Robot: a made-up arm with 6 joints. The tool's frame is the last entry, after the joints.
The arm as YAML. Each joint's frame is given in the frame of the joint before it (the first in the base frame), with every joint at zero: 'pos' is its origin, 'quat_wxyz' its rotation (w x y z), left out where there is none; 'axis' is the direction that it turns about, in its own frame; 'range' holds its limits. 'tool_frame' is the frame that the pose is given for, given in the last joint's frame.
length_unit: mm
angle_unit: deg
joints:
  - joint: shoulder
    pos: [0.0, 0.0, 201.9]
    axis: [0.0, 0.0, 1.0]
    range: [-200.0, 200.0]
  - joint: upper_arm
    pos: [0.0, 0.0, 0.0]
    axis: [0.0, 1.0, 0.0]
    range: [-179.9, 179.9]
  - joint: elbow
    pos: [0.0, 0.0, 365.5]
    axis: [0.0, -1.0, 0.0]
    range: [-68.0, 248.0]
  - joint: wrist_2
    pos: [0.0, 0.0, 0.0]
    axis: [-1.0, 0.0, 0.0]
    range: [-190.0, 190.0]
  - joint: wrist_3
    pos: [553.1, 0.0, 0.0]
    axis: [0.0, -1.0, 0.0]
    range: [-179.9, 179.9]
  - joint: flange
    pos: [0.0, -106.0, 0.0]
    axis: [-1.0, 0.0, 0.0]
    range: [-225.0, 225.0]
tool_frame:
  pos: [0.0, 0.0, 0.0]
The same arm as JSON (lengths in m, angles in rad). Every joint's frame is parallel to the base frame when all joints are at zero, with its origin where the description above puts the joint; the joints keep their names.
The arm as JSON. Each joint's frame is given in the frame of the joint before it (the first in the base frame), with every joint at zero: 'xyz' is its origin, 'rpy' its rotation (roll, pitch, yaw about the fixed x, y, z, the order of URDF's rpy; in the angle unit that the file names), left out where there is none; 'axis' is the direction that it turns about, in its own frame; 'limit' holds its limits. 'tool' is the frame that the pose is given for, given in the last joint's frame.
{"units": {"length": "m", "angle": "rad"}, "joints": [
  {"name": "shoulder", "type": "revolute", "origin": {"xyz": [0.0, 0.0, 0.2019]}, "axis": [0.0, 0.0, 1.0], "limit": {"lower": -3.4907, "upper": 3.4907}},
  {"name": "upper_arm", "type": "revolute", "origin": {"xyz": [0.0, 0.0, 0.0]}, "axis": [0.0, 1.0, 0.0], "limit": {"lower": -3.1398, "upper": 3.1398}},
  {"name": "elbow", "type": "revolute", "origin": {"xyz": [0.0, 0.0, 0.3655]}, "axis": [0.0, -1.0, 0.0], "limit": {"lower": -1.1868, "upper": 4.3284}},
  {"name": "wrist_2", "type": "revolute", "origin": {"xyz": [0.0, 0.0, 0.0]}, "axis": [-1.0, 0.0, 0.0], "limit": {"lower": -3.3161, "upper": 3.3161}},
  {"name": "wrist_3", "type": "revolute", "origin": {"xyz": [0.5531, 0.0, 0.0]}, "axis": [0.0, -1.0, 0.0], "limit": {"lower": -3.1398, "upper": 3.1398}},
  {"name": "flange", "type": "revolute", "origin": {"xyz": [0.0, -0.106, 0.0]}, "axis": [-1.0, 0.0, 0.0], "limit": {"lower": -3.927, "upper": 3.927}}
], "tool": {"origin": {"xyz": [0.0, 0.0, 0.0]}}}

